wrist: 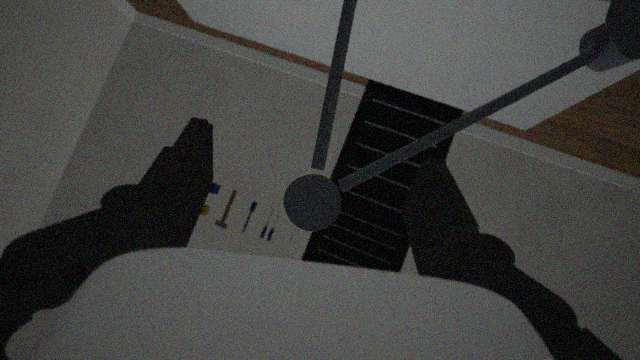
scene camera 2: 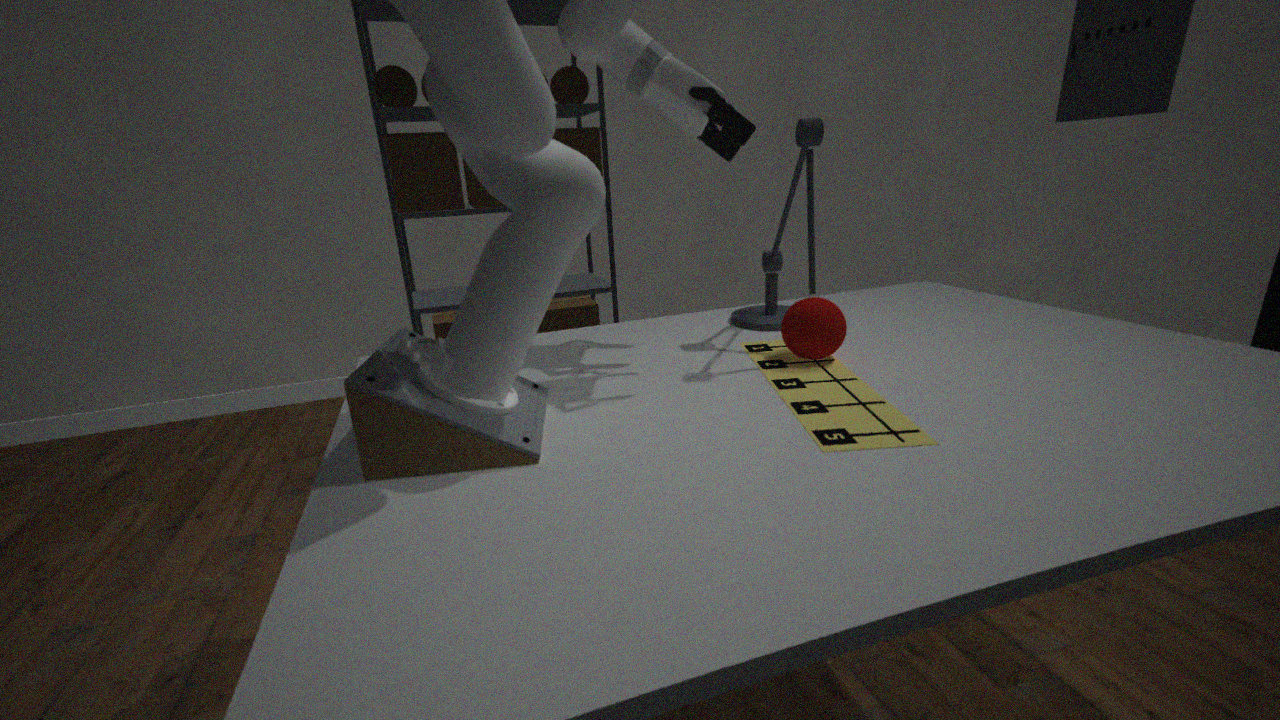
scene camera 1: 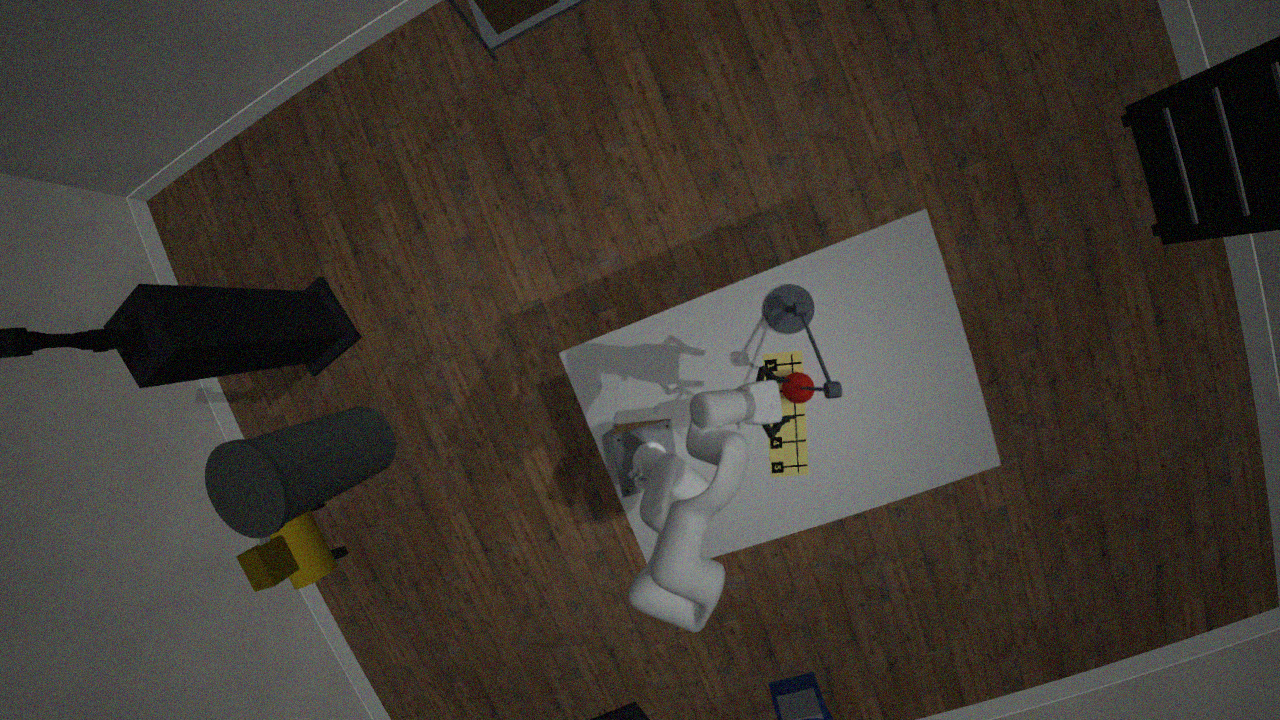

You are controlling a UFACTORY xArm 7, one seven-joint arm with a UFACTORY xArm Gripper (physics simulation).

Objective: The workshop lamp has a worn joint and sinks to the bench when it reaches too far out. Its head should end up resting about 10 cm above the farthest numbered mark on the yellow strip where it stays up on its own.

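Places are measured from the arm's base along level axes (x down, y left, z ahead), in millimetres.
Pixels of known places: gripper, fingertip midpoint: point(wrist: 315, 167) point(scene camera 2: 742, 146) point(scene camera 1: 787, 399); arm's base at its link origin: point(scene camera 2: 468, 388) point(scene camera 1: 649, 459).
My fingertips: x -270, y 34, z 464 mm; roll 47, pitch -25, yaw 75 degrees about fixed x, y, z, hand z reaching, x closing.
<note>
For each thing: its top centre in the pictures, then the offset to it from my fingertips. "spot": a spot on its surface instead. Level surfaces: height alone.
- lamp's round grey base at a spot on its surface: point(scene camera 2: 760, 317) spot: dx +319, dy +135, dz +157 mm
- red ball head at a spot on its surface: point(scene camera 2: 813, 328) spot: dx +268, dy -117, dz +43 mm
- yellow strip at a spot on its surface: point(scene camera 2: 836, 394) spot: dx +331, dy -217, dz -12 mm
- white table at its surface level: dx +332 mm
The lamp's round grey base point(scene camera 1: 787, 308) point(scene camera 2: 760, 317) stands near the table's back edge. Its elbow joint point(scene camera 1: 832, 389) point(scene camera 2: 809, 132) point(wrist: 312, 202) is raised high, and one rod hangs steeply from it to the red ball head point(scene camera 1: 797, 387) point(scene camera 2: 813, 328). The head is low over the yellow strip point(scene camera 1: 787, 454) point(scene camera 2: 836, 394), near mark 2; mark 5 is at the strip's end away from the base. My gripper point(scene camera 1: 787, 399) point(scene camera 2: 741, 140) point(wrist: 315, 167) is open and empty, about level with the elbow joint and a little apart from it. In the wrist view the joint appears between the fingers. The head does not show there.
The white table point(scene camera 1: 895, 358) point(scene camera 2: 626, 537) bears my arm's wedge-shaped mount point(scene camera 2: 438, 447) at one side. The lamp's lower arm point(scene camera 1: 814, 347) point(scene camera 2: 788, 201) point(wrist: 470, 119) slants from near the base up to the elbow. A black drawer cabinet point(scene camera 1: 1208, 161) point(wrist: 372, 130) stands by the wall.
</note>
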